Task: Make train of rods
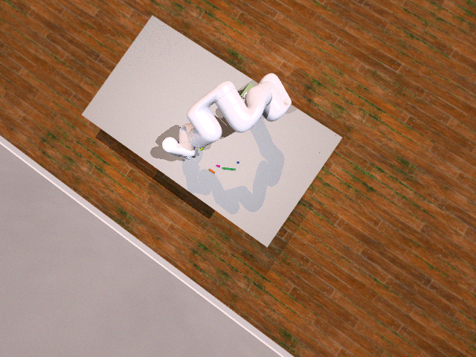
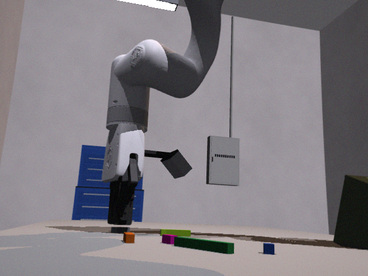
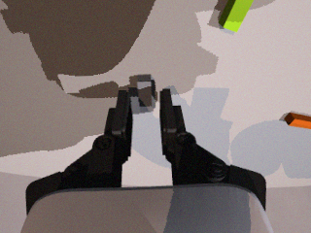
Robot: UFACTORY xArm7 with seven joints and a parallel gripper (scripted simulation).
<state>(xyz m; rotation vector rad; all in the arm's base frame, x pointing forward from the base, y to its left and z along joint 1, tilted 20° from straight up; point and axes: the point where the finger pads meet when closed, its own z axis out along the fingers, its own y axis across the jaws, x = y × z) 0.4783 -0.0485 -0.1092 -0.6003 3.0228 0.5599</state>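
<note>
Right now my hand is 3 cm above the grey rod. Also, from my hand: orange rod (17 cm to the left, 3 cm below, 3 cm behind); lime rod (10 cm behind, 3 cm to the left, 3 cm below); magenta rod (18 cm to the left, 8 cm behind, 3 cm below).
</note>
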